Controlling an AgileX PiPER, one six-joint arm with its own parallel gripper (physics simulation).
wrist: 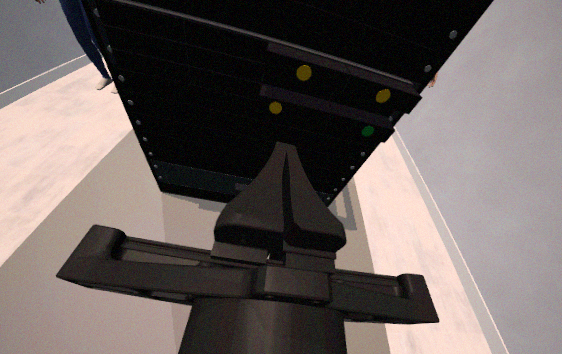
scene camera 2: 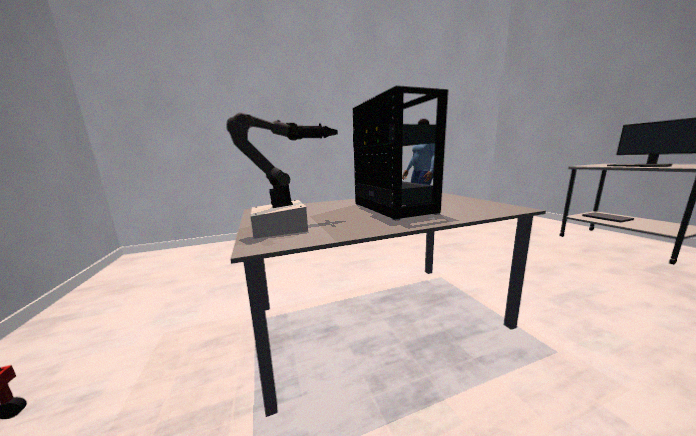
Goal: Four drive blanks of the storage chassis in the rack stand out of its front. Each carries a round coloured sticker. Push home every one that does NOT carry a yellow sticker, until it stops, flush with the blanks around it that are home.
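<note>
Visible: my gripper (wrist: pixel 282 154). Also visible: a black rack (scene camera 2: pixel 378 128), (wrist: pixel 208 96).
</note>
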